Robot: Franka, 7 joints.
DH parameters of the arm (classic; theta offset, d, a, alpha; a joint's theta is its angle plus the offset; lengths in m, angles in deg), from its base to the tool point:
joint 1: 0 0.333 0 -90
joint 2: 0 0 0 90
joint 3: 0 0.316 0.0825 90
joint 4: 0 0 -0.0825 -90
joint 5: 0 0.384 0 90
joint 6: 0 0 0.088 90
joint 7: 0 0.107 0 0
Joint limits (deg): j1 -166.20..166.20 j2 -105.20..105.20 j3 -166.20..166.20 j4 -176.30..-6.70 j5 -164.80..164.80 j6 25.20..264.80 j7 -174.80..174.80
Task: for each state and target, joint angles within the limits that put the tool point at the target. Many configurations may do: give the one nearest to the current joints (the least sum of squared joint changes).
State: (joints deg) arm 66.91 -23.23 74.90 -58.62 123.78 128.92 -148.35
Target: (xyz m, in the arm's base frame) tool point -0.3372 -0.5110 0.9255
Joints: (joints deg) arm 86.65 -42.84 82.08 -36.19 125.52 126.21 -148.35
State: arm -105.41 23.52 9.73 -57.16 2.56 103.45 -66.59
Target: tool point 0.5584 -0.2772 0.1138
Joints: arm -58.05 57.54 33.95 -87.62 5.82 100.51 -66.59
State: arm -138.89 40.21 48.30 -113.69 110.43 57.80 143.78
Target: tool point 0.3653 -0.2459 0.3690
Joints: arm -114.99 38.08 67.71 -141.44 100.10 56.71 143.78
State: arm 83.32 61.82 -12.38 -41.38 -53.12 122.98 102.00
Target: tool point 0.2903 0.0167 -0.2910
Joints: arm 53.53 105.20 -18.01 -92.27 -49.72 117.46 102.00
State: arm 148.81 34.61 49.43 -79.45 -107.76 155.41 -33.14
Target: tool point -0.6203 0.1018 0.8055
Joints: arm 133.32 13.06 41.37 -68.35 -107.72 156.02 -33.14
